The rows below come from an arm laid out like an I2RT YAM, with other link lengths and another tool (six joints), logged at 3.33 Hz.
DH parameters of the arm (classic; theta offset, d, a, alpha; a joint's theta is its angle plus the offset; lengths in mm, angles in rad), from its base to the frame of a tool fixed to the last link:
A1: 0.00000 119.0 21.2 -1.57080
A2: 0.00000 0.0 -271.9 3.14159
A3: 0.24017 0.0 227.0 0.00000
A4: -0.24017 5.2 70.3 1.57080
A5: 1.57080 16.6 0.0 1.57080
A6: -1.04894 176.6 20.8 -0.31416
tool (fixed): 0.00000 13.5 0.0 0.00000
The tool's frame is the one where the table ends.
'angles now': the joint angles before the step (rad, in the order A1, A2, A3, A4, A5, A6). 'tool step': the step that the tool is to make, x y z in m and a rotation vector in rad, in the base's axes. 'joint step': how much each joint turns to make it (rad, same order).
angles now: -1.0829 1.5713 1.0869 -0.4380 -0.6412 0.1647
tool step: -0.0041 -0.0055 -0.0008 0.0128 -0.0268 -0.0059
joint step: -0.0333 0.0135 -0.0041 0.0153 -0.0402 -0.0050
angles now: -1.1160 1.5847 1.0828 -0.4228 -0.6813 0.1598
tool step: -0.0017 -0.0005 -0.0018 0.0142 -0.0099 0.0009
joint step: -0.0132 0.0080 -0.0021 -0.0003 -0.0205 -0.0030
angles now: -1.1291 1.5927 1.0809 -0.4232 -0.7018 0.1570
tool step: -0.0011 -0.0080 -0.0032 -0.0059 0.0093 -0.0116
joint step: -0.0069 0.0220 0.0132 0.0080 0.0116 -0.0035
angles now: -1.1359 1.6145 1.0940 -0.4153 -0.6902 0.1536
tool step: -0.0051 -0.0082 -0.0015 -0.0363 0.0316 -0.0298
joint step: 0.0012 -0.0054 -0.0036 0.0165 0.0538 -0.0021
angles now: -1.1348 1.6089 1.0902 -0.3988 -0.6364 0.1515
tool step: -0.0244 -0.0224 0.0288 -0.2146 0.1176 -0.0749
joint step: 0.0049 -0.0957 0.0147 -0.0056 0.2021 -0.0782
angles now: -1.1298 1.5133 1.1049 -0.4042 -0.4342 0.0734
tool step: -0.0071 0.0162 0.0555 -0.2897 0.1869 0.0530
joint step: 0.1151 -0.1655 0.0418 -0.0979 0.2528 -0.1860
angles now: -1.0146 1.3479 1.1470 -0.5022 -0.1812 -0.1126
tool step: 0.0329 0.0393 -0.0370 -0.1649 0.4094 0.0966
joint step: 0.3636 0.0613 -0.0310 -0.0581 0.4772 -0.1112
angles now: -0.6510 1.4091 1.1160 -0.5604 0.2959 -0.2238
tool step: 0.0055 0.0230 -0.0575 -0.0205 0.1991 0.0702
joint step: 0.1245 0.0825 -0.1292 0.0701 0.1342 -0.0361
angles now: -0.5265 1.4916 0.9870 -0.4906 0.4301 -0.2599
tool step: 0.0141 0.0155 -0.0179 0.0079 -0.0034 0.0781
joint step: 0.0444 0.0109 -0.0701 0.0906 -0.0256 -0.0257
